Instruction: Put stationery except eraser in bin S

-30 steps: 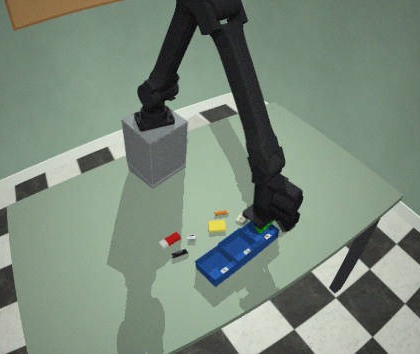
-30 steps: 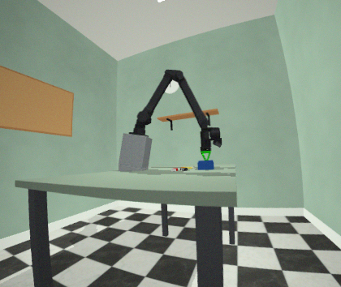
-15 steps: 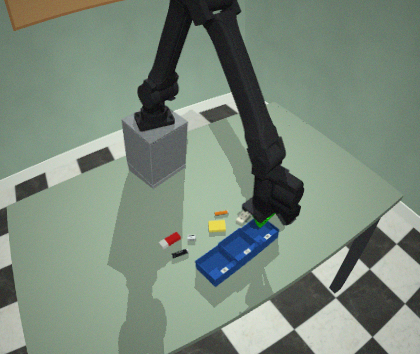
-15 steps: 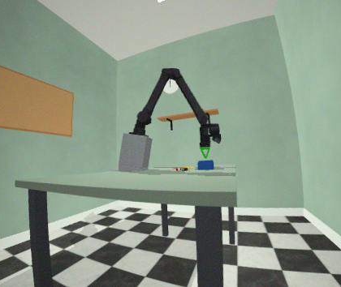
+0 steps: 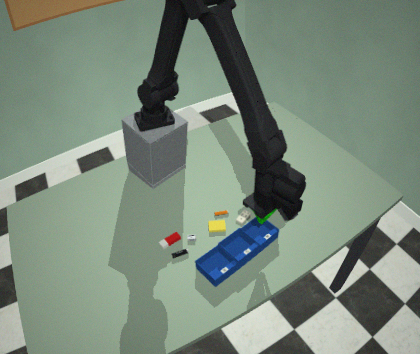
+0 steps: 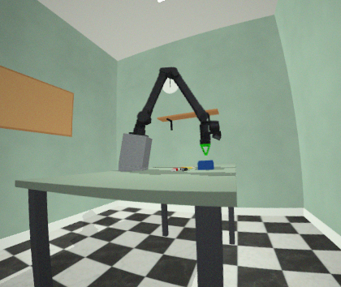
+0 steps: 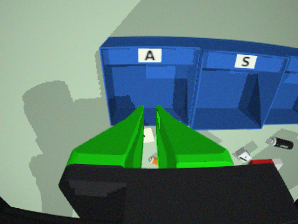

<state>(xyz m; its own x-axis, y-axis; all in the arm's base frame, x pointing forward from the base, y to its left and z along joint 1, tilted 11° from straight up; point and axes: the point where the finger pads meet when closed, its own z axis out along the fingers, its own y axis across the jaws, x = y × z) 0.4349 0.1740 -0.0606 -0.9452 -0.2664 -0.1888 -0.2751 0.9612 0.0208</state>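
Now: hand 10 cm to the left of the yellow pad, 10 cm past it and 8 cm above it. From my hand the other things lie so: orange pen-like item 14 cm behind, 8 cm below, 6 cm to the right; blue bin row 8 cm to the right, 6 cm below, 2 cm ahead; white domino 10 cm behind, 8 cm below.
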